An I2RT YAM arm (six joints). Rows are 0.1 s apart.
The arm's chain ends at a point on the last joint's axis. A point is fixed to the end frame.
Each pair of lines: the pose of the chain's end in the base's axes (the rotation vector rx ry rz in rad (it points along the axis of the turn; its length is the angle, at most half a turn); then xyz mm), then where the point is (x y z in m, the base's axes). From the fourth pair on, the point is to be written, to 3 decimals.
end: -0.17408, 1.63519, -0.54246, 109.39, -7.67, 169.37
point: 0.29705 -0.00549 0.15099
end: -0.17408, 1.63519, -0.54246, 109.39, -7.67, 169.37
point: 0.29705 -0.00549 0.15099
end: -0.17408, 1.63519, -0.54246, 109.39, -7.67, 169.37
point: 0.29705 -0.00549 0.15099
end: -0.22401, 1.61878, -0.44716, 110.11, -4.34, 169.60
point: 0.297 0.016 0.153
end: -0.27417, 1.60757, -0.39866, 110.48, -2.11, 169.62
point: 0.296 0.030 0.153
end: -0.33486, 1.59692, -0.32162, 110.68, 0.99, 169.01
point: 0.292 0.049 0.152
